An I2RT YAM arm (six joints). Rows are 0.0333 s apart.
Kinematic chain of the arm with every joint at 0, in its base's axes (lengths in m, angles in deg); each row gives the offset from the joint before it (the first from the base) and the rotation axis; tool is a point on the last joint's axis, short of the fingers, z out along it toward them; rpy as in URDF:
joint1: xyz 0 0 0.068 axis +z
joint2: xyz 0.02 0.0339 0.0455 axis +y
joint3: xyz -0.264 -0.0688 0 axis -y
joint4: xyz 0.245 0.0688 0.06 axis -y
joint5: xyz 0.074 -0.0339 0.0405 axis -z
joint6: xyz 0.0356 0 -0.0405 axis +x
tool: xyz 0 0 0 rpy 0 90 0
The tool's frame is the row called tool.
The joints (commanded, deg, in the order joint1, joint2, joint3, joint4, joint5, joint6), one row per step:
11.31 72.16 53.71 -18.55 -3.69 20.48
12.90 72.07 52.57 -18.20 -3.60 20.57
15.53 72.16 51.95 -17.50 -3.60 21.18
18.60 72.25 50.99 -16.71 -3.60 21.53
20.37 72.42 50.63 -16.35 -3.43 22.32
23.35 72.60 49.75 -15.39 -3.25 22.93
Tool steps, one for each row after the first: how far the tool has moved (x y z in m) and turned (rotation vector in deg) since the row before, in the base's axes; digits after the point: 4 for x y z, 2 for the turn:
-0.0033 0.0071 -0.0058 -0.13 0.69 1.46
-0.0032 0.0123 -0.0030 0.46 0.17 2.26
-0.0049 0.0140 -0.0049 0.18 0.35 2.86
-0.0027 0.0080 -0.0023 0.41 0.38 1.15
-0.0054 0.0132 -0.0045 0.29 0.26 2.46

